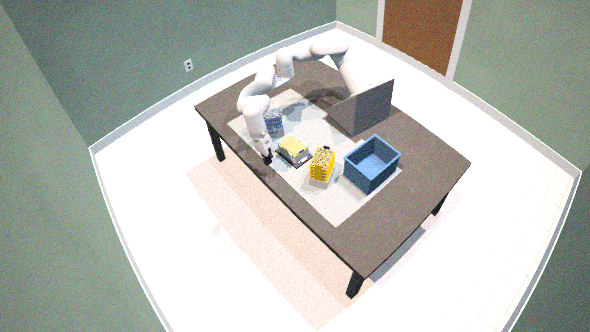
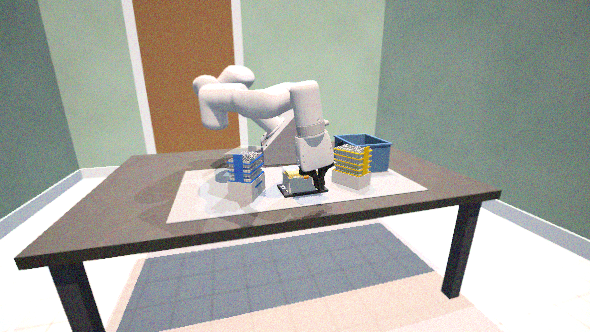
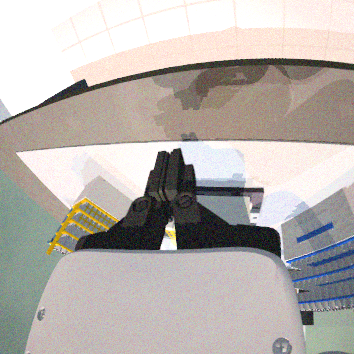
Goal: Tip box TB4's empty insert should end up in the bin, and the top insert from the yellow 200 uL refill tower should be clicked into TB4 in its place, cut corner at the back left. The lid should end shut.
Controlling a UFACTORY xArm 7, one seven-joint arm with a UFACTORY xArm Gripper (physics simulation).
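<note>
Tip box TB4 is a pale box with a yellow top, on a black holder. No lid stands raised; whether it is latched and the insert's cut corner are too small to tell. My gripper is shut and empty, fingertips down low beside the box, on the side toward the near table edge. The yellow refill tower stands beside the box, with stacked inserts. The blue bin stands beyond it; no insert can be made out inside.
A blue refill tower stands on the other side of the box. A grey upright panel stands behind the bin, near the arm base. A pale mat lies under the towers and box.
</note>
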